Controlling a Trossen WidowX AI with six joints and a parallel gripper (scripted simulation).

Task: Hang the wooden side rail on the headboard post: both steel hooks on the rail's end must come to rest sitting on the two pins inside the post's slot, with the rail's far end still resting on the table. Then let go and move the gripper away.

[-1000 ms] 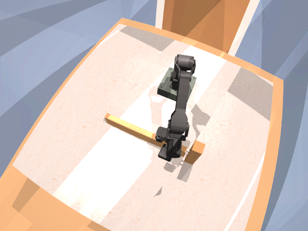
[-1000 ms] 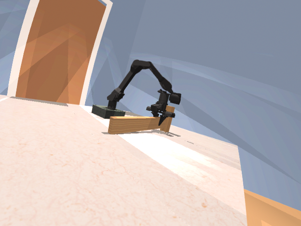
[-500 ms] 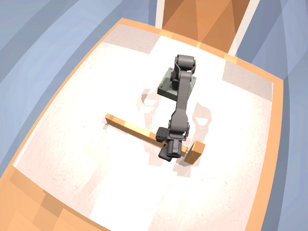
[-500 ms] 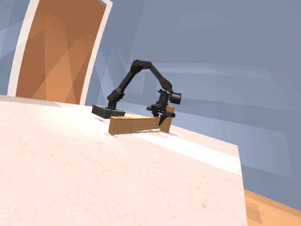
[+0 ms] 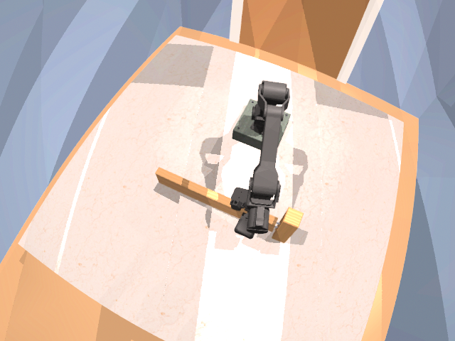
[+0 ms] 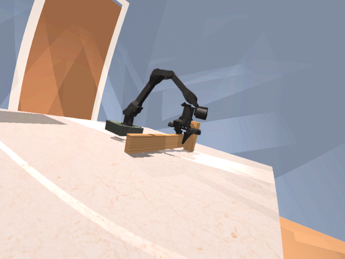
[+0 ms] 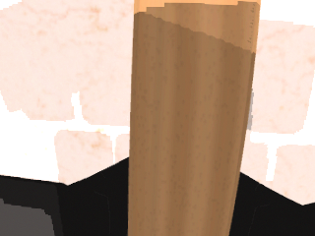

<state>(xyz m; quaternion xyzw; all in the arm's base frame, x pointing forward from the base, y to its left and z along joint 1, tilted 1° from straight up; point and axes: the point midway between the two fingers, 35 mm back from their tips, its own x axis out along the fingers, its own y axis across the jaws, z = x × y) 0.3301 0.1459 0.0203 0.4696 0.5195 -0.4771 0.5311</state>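
My gripper tip is now 11 cm to the right of the headboard post, 4 cm below it and 1 cm past it.
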